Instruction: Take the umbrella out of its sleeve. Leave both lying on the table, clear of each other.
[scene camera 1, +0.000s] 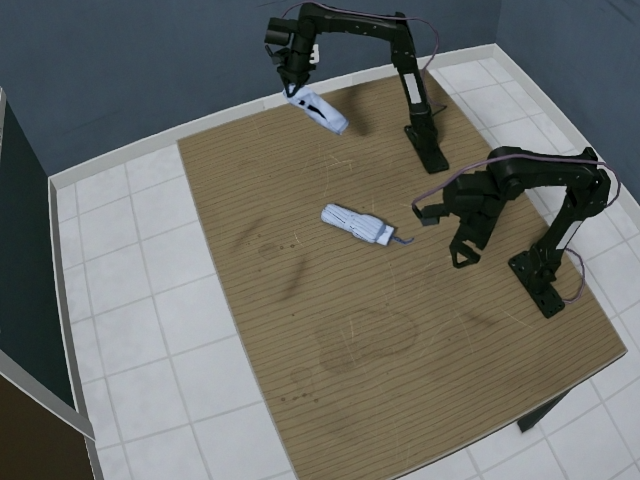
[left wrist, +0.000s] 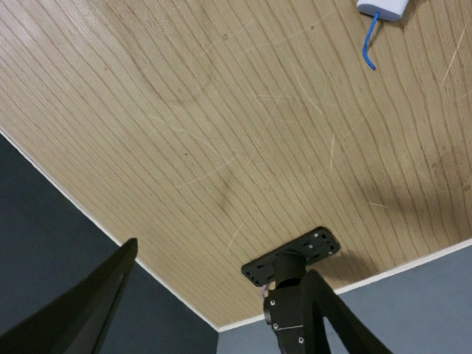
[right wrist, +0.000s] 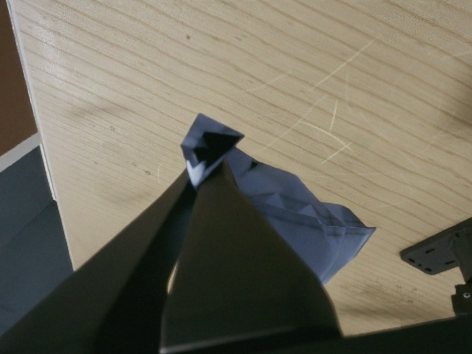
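The folded umbrella (scene camera 1: 356, 224) lies on the table, pale blue and ribbed; its white handle end and blue cord (left wrist: 369, 45) also show at the top right of the left wrist view. The pale blue sleeve (scene camera 1: 320, 111) (right wrist: 295, 210) is apart from the umbrella, creased, and hangs in the air near the table's far edge. My right gripper (scene camera 1: 293, 91) (right wrist: 214, 163) is shut on one end of the sleeve. My left gripper (scene camera 1: 465, 253) (left wrist: 227, 261) is open and empty, above the table to the right of the umbrella's cord.
The wooden table (scene camera 1: 361, 413) (left wrist: 165, 125) (right wrist: 125, 60) bears both arm bases, the right arm's (scene camera 1: 426, 149) at the far edge and the left arm's (scene camera 1: 537, 289) at the right edge. A blue wall (scene camera 1: 155, 67) stands behind the far edge. Tiled floor (scene camera 1: 129, 310) lies left of the table.
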